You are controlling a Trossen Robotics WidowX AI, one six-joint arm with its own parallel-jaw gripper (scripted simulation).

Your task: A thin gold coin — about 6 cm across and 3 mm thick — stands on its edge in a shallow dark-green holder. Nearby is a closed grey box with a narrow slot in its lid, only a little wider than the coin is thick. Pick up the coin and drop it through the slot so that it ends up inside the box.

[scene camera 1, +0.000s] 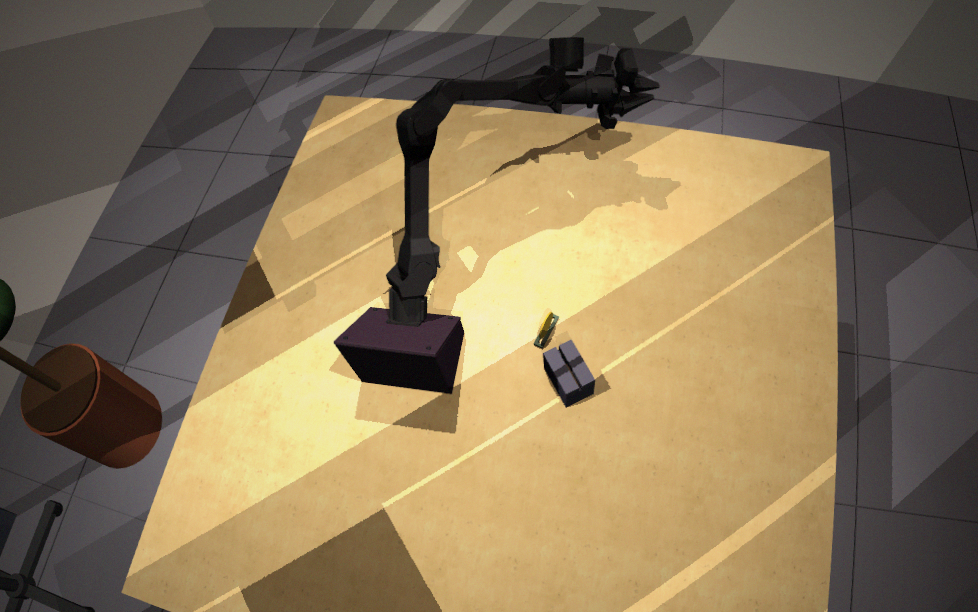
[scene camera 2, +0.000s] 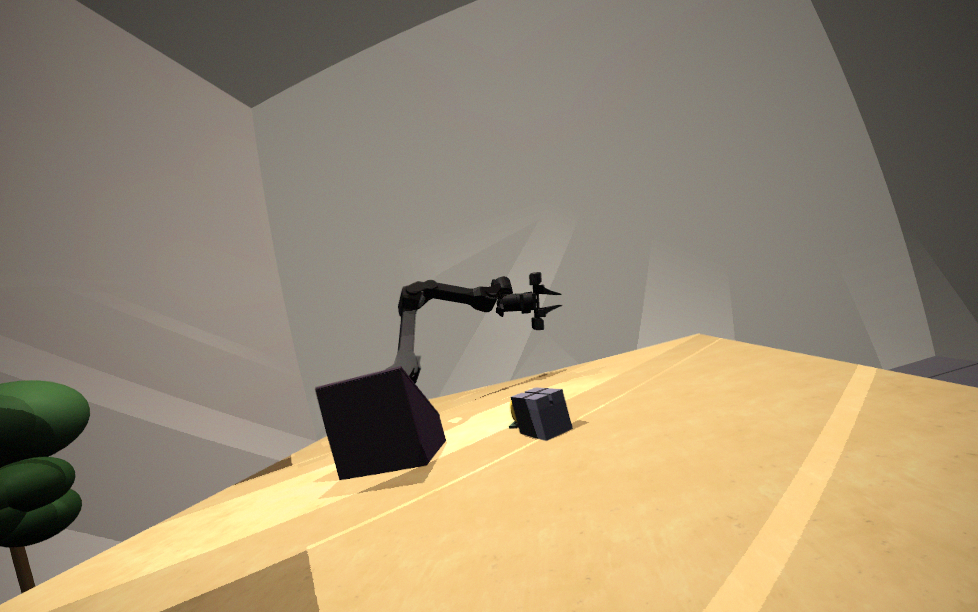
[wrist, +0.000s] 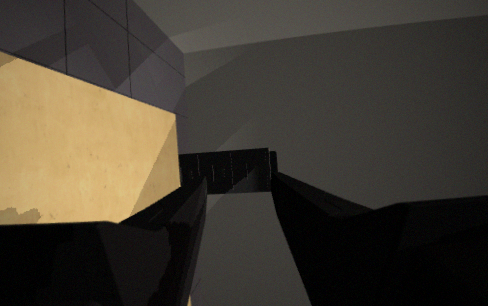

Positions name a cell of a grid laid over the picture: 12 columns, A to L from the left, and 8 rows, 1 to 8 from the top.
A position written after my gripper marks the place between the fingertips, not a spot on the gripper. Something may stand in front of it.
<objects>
My gripper shows in scene camera 1 (I2), in scene camera 2 (G4) and in the wrist view (F5).
</objects>
